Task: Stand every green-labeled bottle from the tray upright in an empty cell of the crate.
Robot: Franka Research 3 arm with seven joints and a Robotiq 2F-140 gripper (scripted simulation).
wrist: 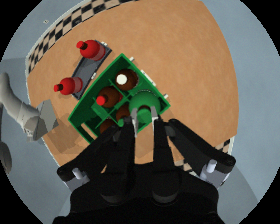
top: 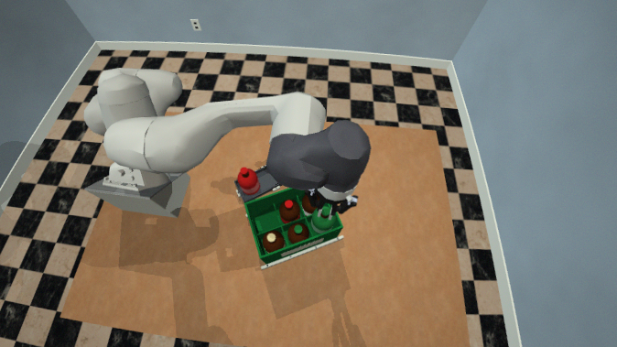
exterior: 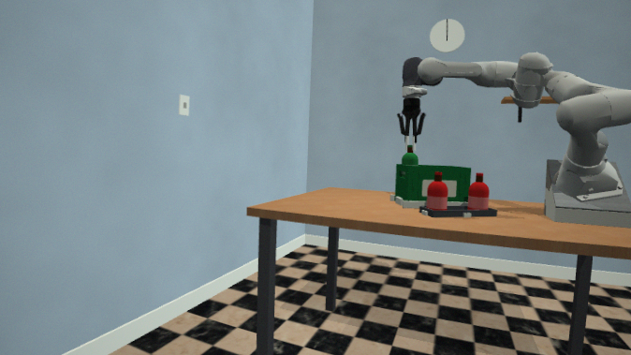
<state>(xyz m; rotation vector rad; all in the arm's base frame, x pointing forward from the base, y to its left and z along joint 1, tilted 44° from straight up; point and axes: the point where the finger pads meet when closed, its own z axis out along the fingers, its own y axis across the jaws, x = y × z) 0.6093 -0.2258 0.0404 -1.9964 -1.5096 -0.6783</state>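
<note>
Now: the green-labeled bottle 9 cm below my hand. The rest, counted from my hand: green crate (19 cm below, 10 cm behind, 1 cm to the left); dark tray (26 cm below, 21 cm to the left, 20 cm behind).
</note>
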